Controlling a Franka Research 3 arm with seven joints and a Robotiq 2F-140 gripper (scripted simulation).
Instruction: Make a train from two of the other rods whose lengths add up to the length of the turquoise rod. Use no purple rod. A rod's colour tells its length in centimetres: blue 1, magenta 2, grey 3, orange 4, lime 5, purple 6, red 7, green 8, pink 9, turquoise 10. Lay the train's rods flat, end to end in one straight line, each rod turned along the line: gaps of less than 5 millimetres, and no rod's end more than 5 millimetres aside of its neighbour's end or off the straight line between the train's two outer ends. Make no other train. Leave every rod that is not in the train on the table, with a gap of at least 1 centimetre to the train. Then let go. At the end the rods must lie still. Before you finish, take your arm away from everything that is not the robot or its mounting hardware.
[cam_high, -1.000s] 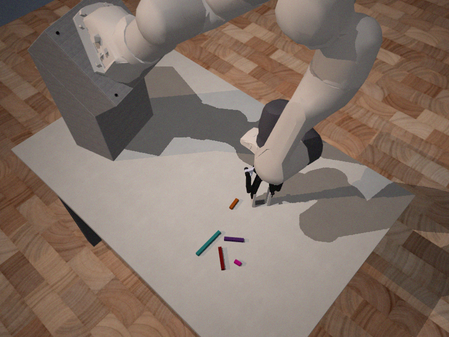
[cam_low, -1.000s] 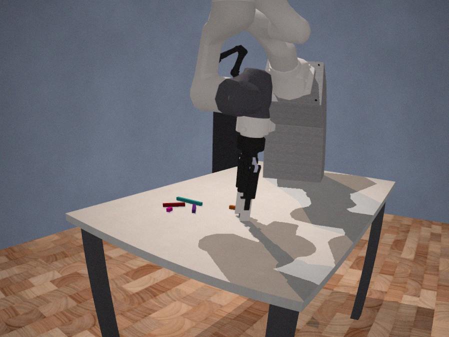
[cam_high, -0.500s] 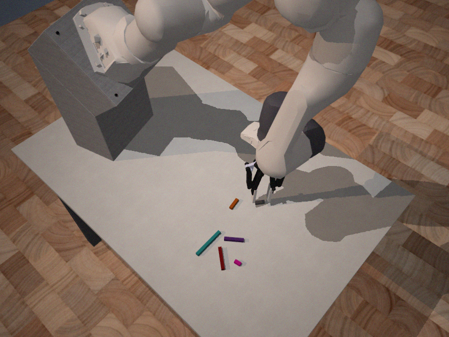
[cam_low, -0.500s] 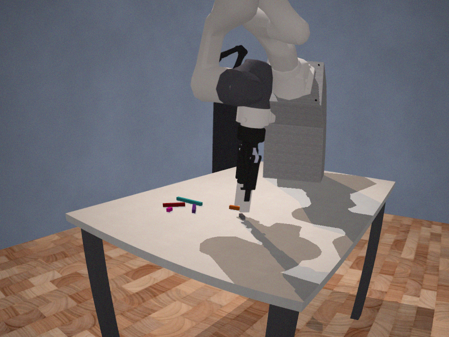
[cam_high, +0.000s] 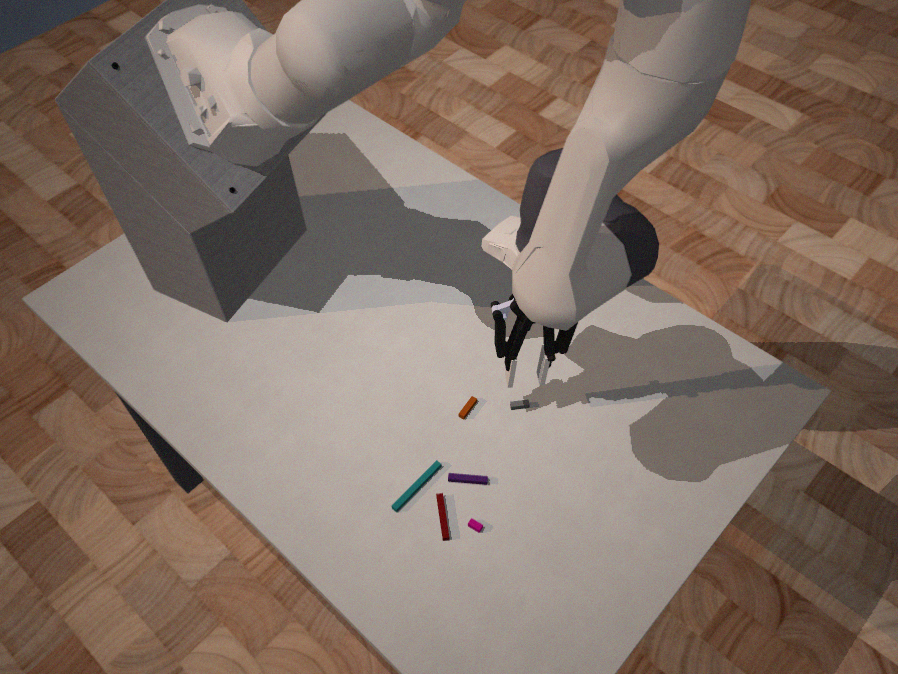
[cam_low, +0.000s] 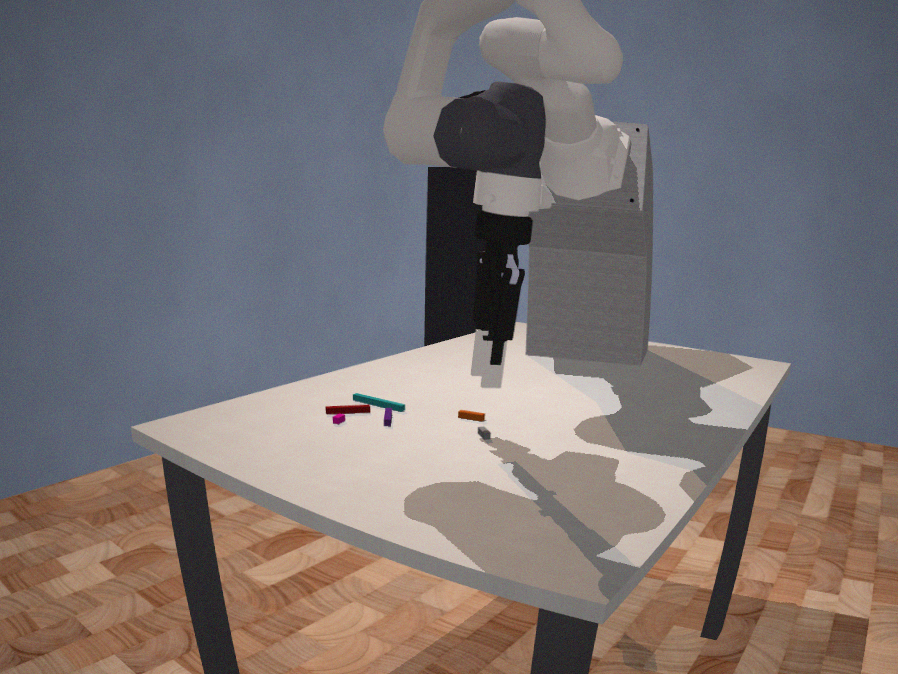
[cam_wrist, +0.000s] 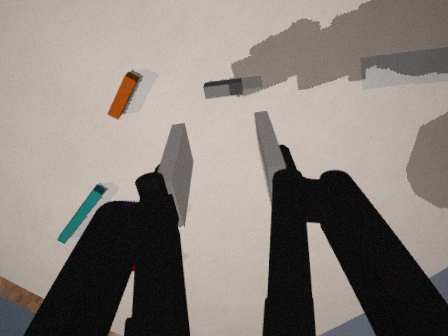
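Right now my hand is 6 cm short of the red rod, 22 cm to the left of it and 11 cm above it. The rest, counted from my hand: purple rod: 4 cm ahead, 15 cm to the right, 11 cm below; then grey rod: 1 cm to the right, 11 cm below; then orange rod: 5 cm behind, 7 cm to the right, 11 cm below.
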